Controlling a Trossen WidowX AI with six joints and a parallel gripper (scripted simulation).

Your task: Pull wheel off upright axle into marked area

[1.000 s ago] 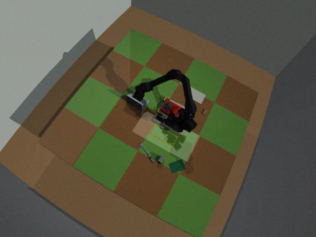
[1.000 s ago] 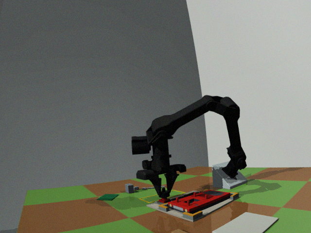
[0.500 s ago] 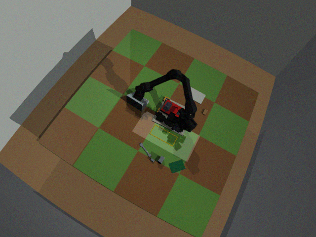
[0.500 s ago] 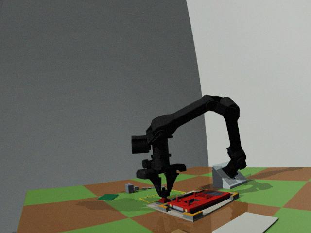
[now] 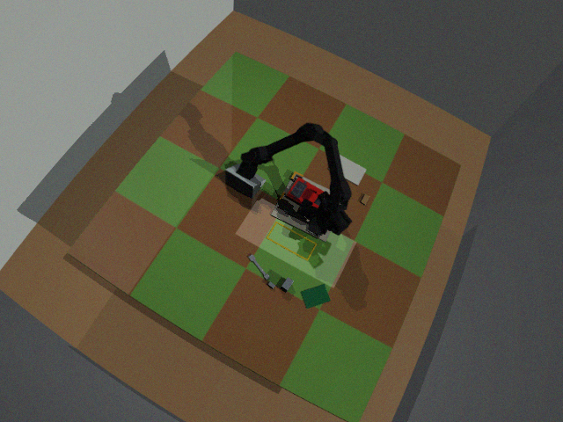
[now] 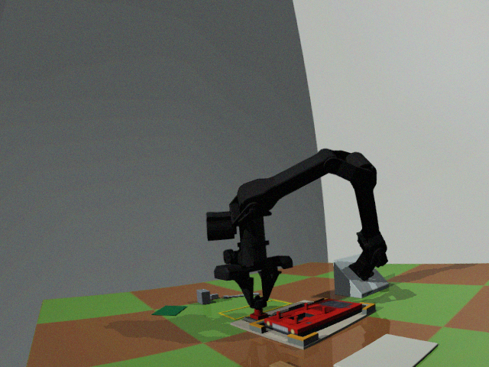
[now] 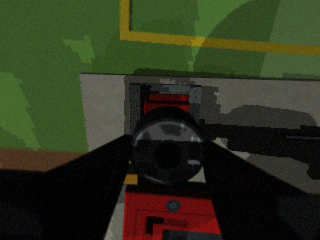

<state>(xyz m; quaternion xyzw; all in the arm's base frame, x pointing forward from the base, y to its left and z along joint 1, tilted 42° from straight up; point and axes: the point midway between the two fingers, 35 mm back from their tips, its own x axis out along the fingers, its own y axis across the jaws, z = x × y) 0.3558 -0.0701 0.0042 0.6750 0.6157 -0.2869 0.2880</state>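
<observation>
The grey base plate lies 90 mm to the left of my gripper tip, 60 mm behind it and 30 mm below it. Also, from my gripper tip: white plate: 330 mm to the left, 40 mm below, 10 mm ahead; tan block: 230 mm to the left, 140 mm ahead, 40 mm below; dark green card: 250 mm to the right, 120 mm ahead, 40 mm below.
</observation>
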